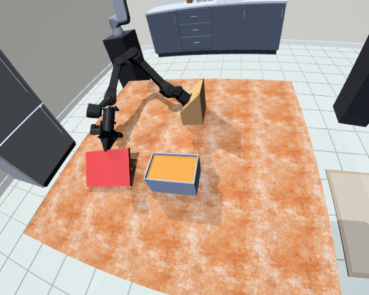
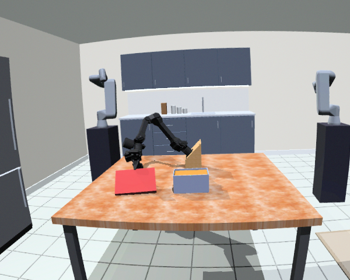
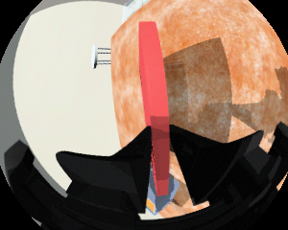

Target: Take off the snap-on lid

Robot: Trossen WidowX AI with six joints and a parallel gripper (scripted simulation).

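My gripper tip is now 70 mm short of the red lid, 20 mm to the right of it and 40 mm above it. From my gripper tip the other things lie so: storage box 10 mm ahead, 350 mm to the left, 50 mm below.
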